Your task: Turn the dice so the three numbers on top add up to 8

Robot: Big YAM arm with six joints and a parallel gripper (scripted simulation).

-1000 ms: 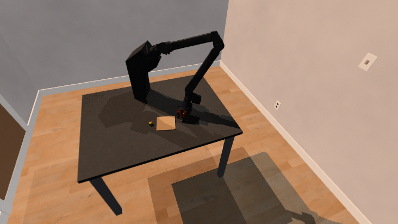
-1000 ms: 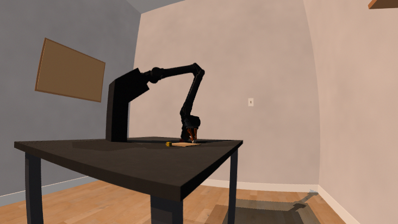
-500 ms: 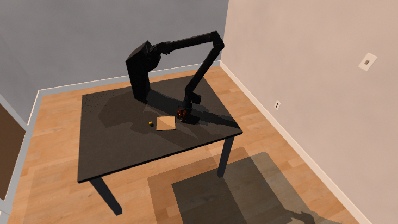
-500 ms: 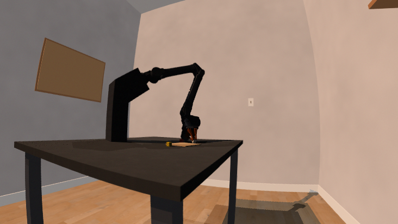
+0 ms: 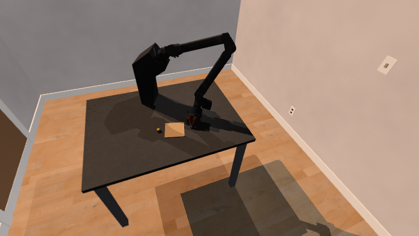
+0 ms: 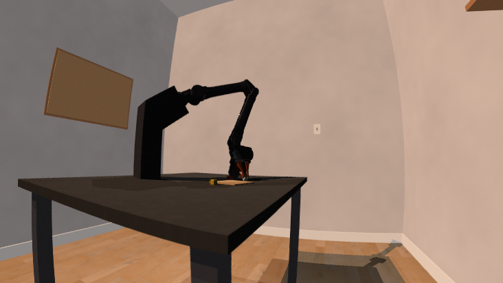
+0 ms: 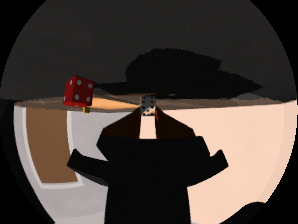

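My hand is 1 cm above the white die. Also, from my hand: yellow die 1 cm behind, 24 cm to the right, 1 cm below; then tan mat 12 cm to the right, 2 cm below; then red die 9 cm behind, 1 cm to the right, 1 cm below.
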